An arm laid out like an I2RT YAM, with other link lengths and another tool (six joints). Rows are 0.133 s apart.
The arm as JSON. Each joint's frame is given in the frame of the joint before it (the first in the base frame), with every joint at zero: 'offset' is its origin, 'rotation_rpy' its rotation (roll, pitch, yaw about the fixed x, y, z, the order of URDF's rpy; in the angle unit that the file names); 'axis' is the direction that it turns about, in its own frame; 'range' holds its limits. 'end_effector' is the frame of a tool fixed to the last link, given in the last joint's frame.
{
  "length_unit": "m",
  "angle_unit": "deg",
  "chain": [
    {
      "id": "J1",
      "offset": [
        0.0,
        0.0,
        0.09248
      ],
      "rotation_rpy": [
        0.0,
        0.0,
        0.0
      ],
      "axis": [
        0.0,
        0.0,
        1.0
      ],
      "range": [
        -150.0,
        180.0
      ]
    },
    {
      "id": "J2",
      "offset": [
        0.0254,
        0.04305,
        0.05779
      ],
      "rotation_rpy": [
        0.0,
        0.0,
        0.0
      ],
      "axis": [
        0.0,
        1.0,
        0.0
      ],
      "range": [
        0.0,
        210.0
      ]
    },
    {
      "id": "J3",
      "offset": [
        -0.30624,
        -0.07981,
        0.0
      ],
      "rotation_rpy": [
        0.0,
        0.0,
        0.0
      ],
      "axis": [
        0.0,
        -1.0,
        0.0
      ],
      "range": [
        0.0,
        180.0
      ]
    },
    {
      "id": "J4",
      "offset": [
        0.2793,
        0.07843,
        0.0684
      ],
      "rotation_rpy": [
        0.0,
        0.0,
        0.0
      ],
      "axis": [
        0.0,
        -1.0,
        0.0
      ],
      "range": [
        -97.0,
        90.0
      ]
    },
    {
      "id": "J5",
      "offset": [
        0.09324,
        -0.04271,
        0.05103
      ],
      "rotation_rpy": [
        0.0,
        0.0,
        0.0
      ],
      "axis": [
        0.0,
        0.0,
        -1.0
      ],
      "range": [
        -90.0,
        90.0
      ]
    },
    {
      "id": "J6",
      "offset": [
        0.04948,
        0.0,
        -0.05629
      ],
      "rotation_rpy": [
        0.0,
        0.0,
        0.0
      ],
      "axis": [
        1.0,
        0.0,
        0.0
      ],
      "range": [
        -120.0,
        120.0
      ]
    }
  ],
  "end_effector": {
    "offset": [
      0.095,
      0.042,
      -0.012
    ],
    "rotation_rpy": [
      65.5,
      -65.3,
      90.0
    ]
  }
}
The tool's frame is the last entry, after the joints.
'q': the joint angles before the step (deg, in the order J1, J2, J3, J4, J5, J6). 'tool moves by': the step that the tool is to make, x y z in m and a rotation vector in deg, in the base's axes. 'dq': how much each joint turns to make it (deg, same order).
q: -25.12 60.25 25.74 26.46 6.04 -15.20
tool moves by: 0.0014 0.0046 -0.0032 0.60 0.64 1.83
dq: 0.00 0.27 0.14 -0.70 -1.85 0.00
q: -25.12 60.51 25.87 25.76 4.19 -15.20
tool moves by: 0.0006 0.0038 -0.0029 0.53 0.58 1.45
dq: -0.01 0.14 0.07 -0.68 -1.48 0.00
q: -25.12 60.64 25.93 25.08 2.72 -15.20
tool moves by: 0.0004 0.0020 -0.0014 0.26 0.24 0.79
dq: -0.01 0.11 0.02 -0.23 -0.82 -0.01
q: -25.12 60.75 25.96 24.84 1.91 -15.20
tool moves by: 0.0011 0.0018 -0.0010 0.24 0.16 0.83
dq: -0.01 0.29 0.11 -0.07 -0.85 0.00
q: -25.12 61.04 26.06 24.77 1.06 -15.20
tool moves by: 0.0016 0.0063 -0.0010 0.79 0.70 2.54
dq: -0.02 0.18 0.63 -1.42 -2.59 -0.06
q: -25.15 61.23 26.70 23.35 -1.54 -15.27
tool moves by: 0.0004 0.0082 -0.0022 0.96 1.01 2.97
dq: 0.05 -0.01 0.56 -1.90 -2.94 -0.17
